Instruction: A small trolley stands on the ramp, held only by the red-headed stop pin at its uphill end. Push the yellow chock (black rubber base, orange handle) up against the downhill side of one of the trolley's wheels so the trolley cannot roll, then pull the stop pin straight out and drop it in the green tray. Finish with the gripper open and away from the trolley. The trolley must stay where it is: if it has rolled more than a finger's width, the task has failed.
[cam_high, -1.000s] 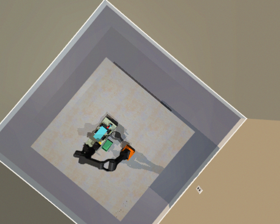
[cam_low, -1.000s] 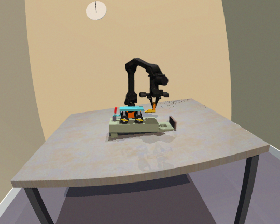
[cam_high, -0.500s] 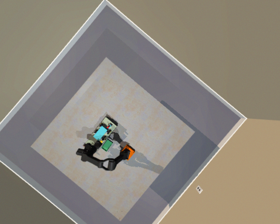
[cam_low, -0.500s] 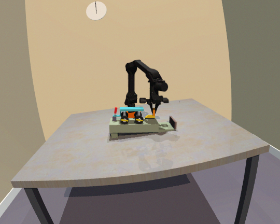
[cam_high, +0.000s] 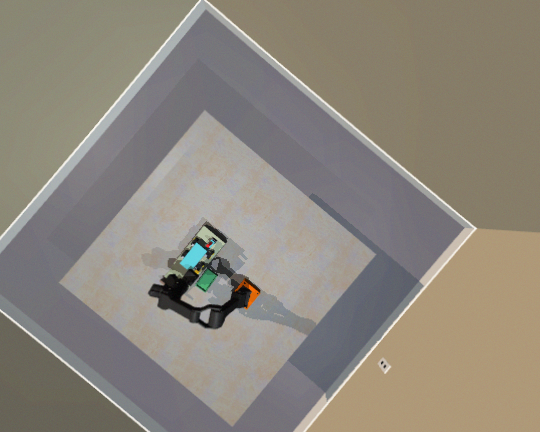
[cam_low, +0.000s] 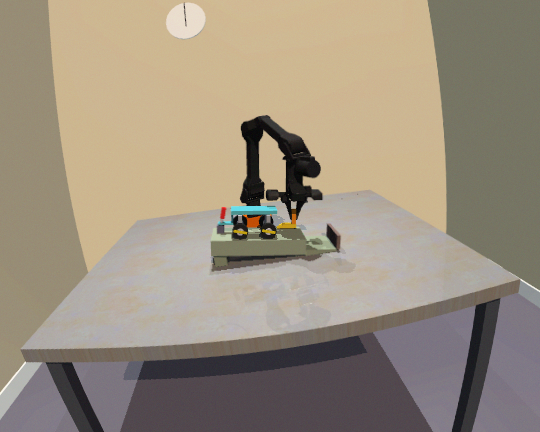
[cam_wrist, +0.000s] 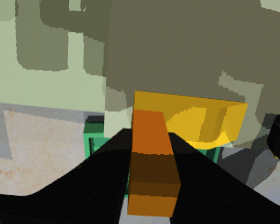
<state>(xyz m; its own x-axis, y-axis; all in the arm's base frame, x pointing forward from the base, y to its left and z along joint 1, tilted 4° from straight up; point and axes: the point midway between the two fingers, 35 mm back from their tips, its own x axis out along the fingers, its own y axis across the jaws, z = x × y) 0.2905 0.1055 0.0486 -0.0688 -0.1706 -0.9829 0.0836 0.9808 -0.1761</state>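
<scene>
The red-headed stop pin is 20 mm ahead of my gripper tip, 240 mm to the right of it and 40 mm above it. Round my gripper tip: trolley (40 mm ahead, 140 mm to the right, 30 mm above); then yellow chock (20 mm to the right); then dark end stop (70 mm ahead, 120 mm to the left, 60 mm below).
</scene>
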